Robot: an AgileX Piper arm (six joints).
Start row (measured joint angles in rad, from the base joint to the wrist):
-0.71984, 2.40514, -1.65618, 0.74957, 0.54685, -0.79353
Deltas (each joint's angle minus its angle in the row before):
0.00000, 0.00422, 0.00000, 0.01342, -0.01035, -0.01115
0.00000, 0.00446, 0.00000, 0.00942, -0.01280, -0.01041
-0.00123, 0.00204, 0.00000, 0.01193, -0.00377, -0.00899
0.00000, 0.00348, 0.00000, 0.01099, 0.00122, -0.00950
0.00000, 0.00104, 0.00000, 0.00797, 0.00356, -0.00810
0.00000, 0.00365, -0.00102, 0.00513, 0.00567, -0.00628
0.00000, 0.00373, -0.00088, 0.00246, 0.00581, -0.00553
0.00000, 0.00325, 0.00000, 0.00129, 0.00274, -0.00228
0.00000, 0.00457, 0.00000, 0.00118, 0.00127, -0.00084
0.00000, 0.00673, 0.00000, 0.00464, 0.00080, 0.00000
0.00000, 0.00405, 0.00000, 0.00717, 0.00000, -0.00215
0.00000, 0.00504, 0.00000, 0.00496, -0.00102, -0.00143
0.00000, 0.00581, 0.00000, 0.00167, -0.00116, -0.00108
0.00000, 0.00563, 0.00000, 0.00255, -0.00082, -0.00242
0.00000, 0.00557, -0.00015, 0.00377, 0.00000, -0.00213
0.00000, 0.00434, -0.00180, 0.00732, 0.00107, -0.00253
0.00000, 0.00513, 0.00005, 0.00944, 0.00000, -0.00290
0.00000, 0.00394, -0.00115, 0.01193, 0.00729, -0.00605
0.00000, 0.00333, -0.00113, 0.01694, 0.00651, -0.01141
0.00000, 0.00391, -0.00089, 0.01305, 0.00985, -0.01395
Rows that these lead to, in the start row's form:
-0.71984, 2.40936, -1.65618, 0.76299, 0.53650, -0.80468
-0.71984, 2.41382, -1.65618, 0.77241, 0.52370, -0.81509
-0.72107, 2.41586, -1.65618, 0.78434, 0.51993, -0.82408
-0.72107, 2.41934, -1.65618, 0.79533, 0.52115, -0.83358
-0.72107, 2.42038, -1.65618, 0.80330, 0.52471, -0.84168
-0.72107, 2.42403, -1.65720, 0.80843, 0.53038, -0.84796
-0.72107, 2.42776, -1.65808, 0.81089, 0.53619, -0.85349
-0.72107, 2.43101, -1.65808, 0.81218, 0.53893, -0.85577
-0.72107, 2.43558, -1.65808, 0.81336, 0.54020, -0.85661
-0.72107, 2.44231, -1.65808, 0.81800, 0.54100, -0.85661
-0.72107, 2.44636, -1.65808, 0.82517, 0.54100, -0.85876
-0.72107, 2.45140, -1.65808, 0.83013, 0.53998, -0.86019
-0.72107, 2.45721, -1.65808, 0.83180, 0.53882, -0.86127
-0.72107, 2.46284, -1.65808, 0.83435, 0.53800, -0.86369
-0.72107, 2.46841, -1.65823, 0.83812, 0.53800, -0.86582
-0.72107, 2.47275, -1.66003, 0.84544, 0.53907, -0.86835
-0.72107, 2.47788, -1.65998, 0.85488, 0.53907, -0.87125
-0.72107, 2.48182, -1.66113, 0.86681, 0.54636, -0.87730
-0.72107, 2.48515, -1.66226, 0.88375, 0.55287, -0.88871
-0.72107, 2.48906, -1.66315, 0.89680, 0.56272, -0.90266

